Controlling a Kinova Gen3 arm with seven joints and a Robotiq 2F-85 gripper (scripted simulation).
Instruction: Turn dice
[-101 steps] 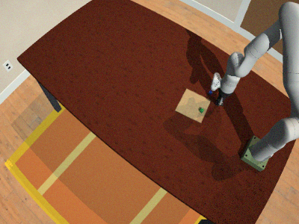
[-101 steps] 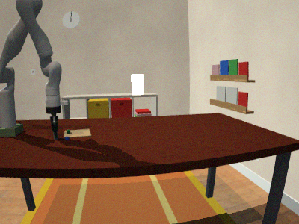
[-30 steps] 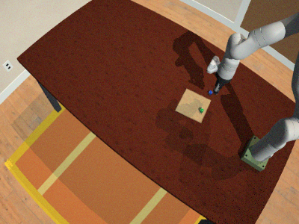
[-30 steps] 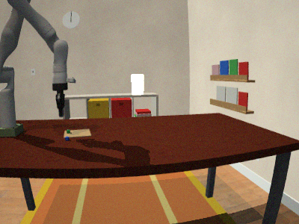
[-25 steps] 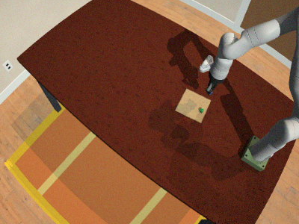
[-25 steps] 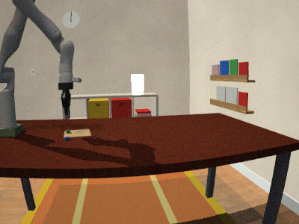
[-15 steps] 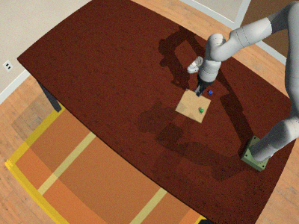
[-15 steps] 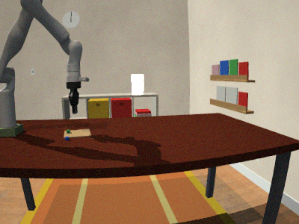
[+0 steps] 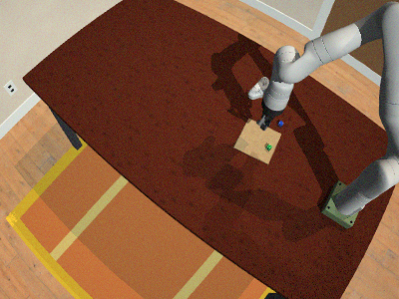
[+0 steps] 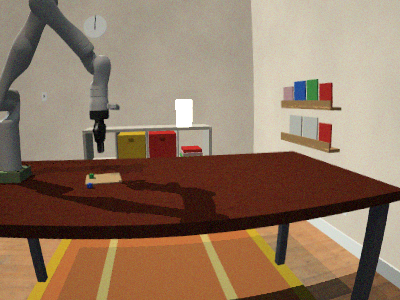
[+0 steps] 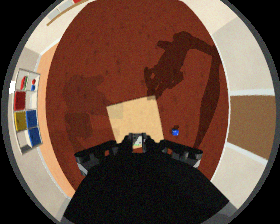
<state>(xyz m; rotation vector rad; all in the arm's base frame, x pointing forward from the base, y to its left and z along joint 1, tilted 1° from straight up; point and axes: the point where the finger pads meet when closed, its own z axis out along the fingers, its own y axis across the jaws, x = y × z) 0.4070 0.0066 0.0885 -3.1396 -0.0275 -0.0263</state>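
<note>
Now: the tan mat 12 cm below my hand. From my hand the other things lie so: white die: 1 cm below; then green die: 5 cm behind, 11 cm below; then blue die: 2 cm behind, 12 cm to the right, 12 cm below.
</note>
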